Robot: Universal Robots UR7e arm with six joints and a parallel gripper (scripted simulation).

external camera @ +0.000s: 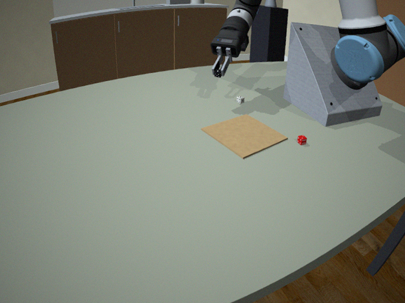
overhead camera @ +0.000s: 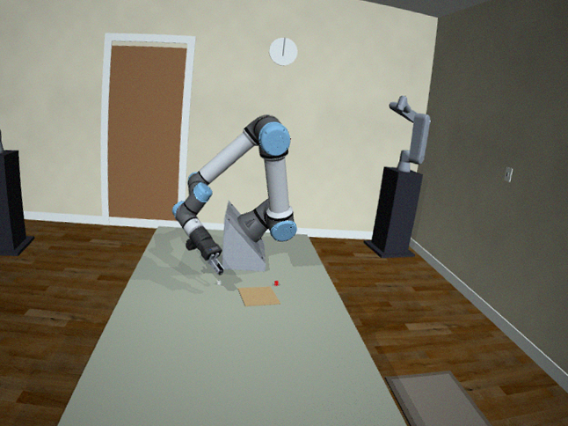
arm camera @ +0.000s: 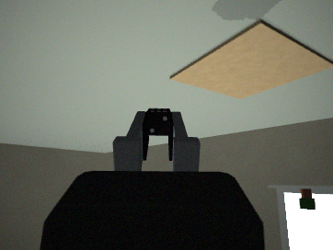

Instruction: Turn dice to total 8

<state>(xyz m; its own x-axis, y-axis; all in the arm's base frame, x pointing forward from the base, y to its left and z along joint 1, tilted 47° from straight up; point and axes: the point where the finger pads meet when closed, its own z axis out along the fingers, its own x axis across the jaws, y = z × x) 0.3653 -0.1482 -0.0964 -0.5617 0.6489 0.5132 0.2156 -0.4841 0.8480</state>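
My gripper is now 100 mm above the white die, 70 mm past it and 10 mm to the right of it. Also, from my hand: tan mat: 160 mm to the left, 100 mm below, 40 mm ahead; then red die: 250 mm to the left, 100 mm below, 50 mm behind.
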